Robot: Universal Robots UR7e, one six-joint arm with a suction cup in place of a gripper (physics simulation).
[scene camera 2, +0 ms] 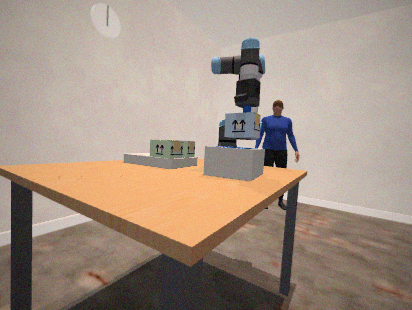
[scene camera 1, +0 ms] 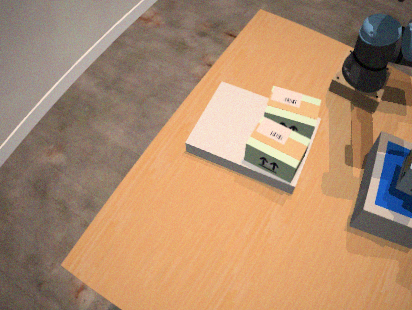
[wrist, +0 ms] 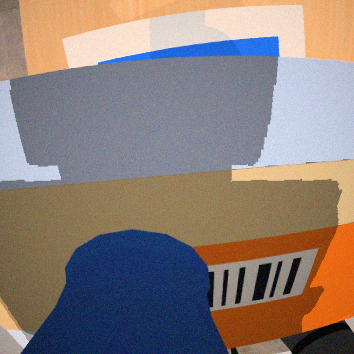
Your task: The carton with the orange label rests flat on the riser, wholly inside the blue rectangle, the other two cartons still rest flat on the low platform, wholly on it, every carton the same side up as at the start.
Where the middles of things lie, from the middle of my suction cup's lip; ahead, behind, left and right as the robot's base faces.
Labels:
Now: the riser (scene camera 2: 239, 163) 22 cm below my suction cup, 4 cm to the right of it and 1 cm behind it. Also, from my suction cup: low platform (scene camera 1: 220, 135) (47 cm to the right, 25 cm below, 5 cm ahead).

